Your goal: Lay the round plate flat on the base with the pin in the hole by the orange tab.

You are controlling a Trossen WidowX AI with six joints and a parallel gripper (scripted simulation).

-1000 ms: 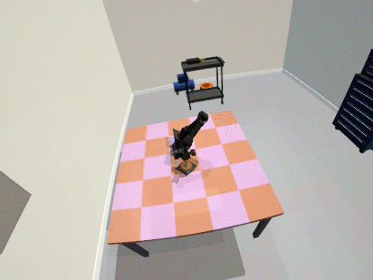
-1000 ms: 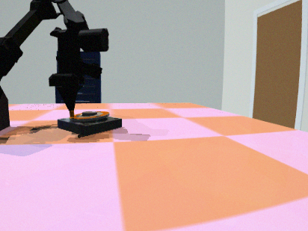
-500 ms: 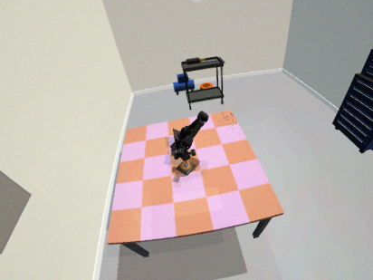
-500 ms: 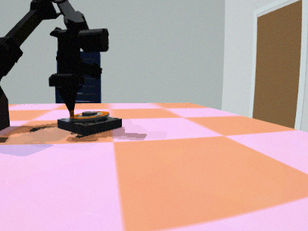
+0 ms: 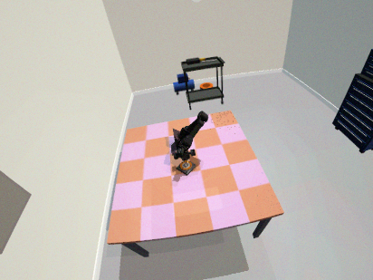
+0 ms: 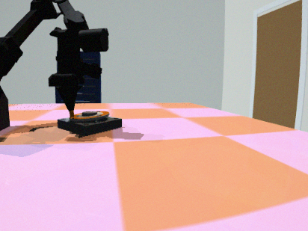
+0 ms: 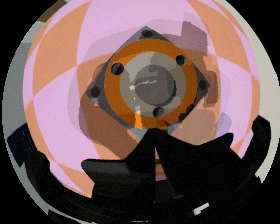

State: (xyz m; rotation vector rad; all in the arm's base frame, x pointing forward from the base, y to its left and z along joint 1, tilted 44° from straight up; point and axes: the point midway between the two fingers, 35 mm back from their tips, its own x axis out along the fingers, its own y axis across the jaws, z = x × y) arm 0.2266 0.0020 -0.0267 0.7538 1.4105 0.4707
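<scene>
The square base lies 50 mm ahead of my gripper tip, 10 mm to the right of it and 20 mm below it.
</scene>
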